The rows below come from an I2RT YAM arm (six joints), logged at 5 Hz.
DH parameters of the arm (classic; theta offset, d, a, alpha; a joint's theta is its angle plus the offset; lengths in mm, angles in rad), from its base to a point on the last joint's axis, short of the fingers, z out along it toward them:
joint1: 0 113.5 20 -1.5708
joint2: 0 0 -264 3.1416
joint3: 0.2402 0 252.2 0
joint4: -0.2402 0 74 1.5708
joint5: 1.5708 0 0 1.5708
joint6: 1.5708 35.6 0 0
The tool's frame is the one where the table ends.
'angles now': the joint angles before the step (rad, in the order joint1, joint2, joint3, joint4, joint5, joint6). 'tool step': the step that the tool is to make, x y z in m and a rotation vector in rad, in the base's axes. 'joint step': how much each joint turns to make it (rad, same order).
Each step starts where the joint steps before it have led.
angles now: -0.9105, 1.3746, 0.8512, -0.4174, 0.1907, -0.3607
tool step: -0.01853, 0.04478, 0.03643, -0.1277, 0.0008, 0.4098
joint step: 0.0274, -0.2718, -0.0667, -0.0704, -0.1859, -0.3457
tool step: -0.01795, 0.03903, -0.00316, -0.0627, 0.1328, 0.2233
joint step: 0.0566, -0.1729, -0.0784, -0.1344, -0.0093, -0.2184
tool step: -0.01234, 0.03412, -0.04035, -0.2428, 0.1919, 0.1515
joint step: 0.1413, -0.1857, -0.2329, 0.0974, 0.2185, -0.2190
